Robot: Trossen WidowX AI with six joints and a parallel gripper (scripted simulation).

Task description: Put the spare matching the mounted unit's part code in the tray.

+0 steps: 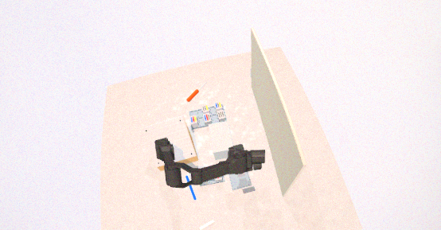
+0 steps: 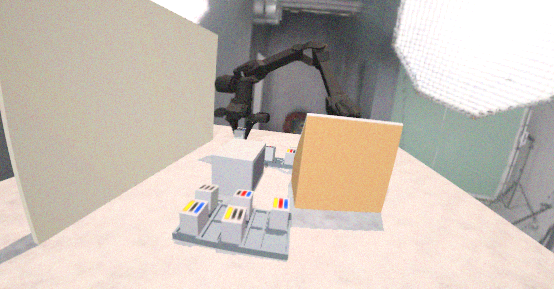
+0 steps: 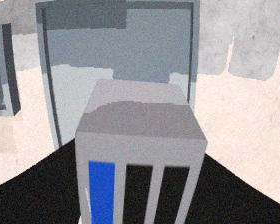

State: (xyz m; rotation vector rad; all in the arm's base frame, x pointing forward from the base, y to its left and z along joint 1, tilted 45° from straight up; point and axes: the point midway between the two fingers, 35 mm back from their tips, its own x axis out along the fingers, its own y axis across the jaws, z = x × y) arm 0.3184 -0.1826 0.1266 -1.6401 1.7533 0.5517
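The grey tray lies 10 mm behind my gripper tip and 60 mm below it. From my gripper tip the other things lie so: grey mounted unit: 40 mm behind, 210 mm to the left, 20 mm below; blue pen: 260 mm behind, 10 mm to the left, 60 mm below; tall beige panel: 210 mm ahead, 160 mm to the left, 160 mm above.
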